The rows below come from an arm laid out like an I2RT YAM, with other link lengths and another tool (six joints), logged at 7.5 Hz.
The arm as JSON. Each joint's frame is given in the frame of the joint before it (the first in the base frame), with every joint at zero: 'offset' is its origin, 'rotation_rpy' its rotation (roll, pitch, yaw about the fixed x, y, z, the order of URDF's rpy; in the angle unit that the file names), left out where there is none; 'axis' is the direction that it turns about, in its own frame. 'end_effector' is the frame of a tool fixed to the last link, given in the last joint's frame.
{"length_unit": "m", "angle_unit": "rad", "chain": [
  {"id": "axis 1", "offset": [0.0, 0.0, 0.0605], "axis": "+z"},
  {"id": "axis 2", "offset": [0.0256, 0.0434, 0.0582], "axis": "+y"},
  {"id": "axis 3", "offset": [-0.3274, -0.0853, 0.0], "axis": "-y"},
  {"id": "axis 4", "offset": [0.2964, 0.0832, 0.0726], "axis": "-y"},
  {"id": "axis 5", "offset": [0.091, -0.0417, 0.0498], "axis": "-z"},
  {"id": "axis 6", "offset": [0.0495, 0.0, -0.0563], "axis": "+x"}
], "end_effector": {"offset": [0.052, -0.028, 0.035], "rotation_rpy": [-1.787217, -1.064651, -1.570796]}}
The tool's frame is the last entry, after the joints.
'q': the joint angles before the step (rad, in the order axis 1, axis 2, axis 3, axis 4, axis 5, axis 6). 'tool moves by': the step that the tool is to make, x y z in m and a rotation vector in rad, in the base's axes. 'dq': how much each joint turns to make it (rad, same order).
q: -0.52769 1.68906 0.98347 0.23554 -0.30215 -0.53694
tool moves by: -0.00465 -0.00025 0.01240 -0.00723 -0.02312 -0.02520
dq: 0.00038 -0.02778 -0.00400 0.00468 0.02059 0.01681
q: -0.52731 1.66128 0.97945 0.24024 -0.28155 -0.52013
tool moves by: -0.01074 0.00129 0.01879 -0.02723 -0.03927 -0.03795
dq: -0.00036 -0.05108 -0.02056 0.02030 0.03590 0.01217
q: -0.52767 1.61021 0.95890 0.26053 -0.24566 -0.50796
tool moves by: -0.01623 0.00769 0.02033 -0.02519 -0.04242 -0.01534
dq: 0.00039 -0.07411 -0.03620 0.01269 0.01484 0.00539
